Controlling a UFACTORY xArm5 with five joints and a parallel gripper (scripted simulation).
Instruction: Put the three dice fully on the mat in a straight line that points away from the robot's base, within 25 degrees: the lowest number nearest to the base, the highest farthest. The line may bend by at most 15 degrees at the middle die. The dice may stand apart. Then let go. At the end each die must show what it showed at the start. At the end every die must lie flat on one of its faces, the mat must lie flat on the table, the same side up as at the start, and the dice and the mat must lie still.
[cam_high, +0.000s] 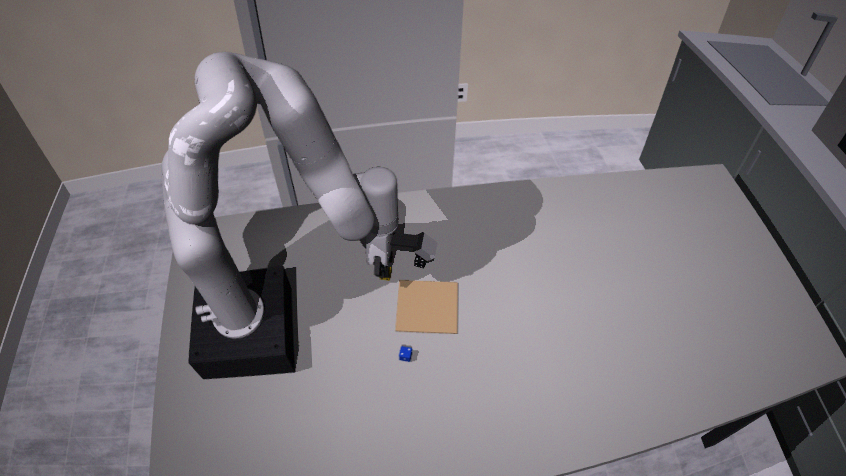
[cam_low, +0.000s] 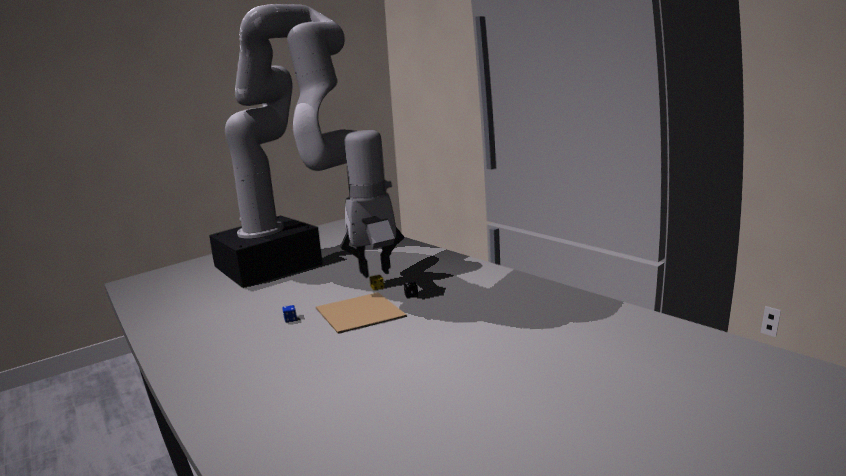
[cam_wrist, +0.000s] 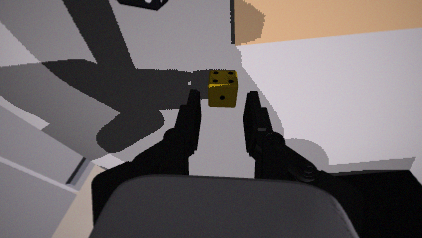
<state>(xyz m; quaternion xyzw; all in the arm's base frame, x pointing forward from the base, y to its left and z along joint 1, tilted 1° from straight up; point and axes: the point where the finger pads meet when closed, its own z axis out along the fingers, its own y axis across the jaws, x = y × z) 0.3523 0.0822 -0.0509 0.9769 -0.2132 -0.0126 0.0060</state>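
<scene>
The yellow die is 40 mm below my hand. Round my hand: black die 90 mm ahead, 40 mm below, 10 mm to the left; then blue die 220 mm to the right, 40 mm below, 10 mm behind; then mat 110 mm to the right, 80 mm ahead, 50 mm below.
</scene>
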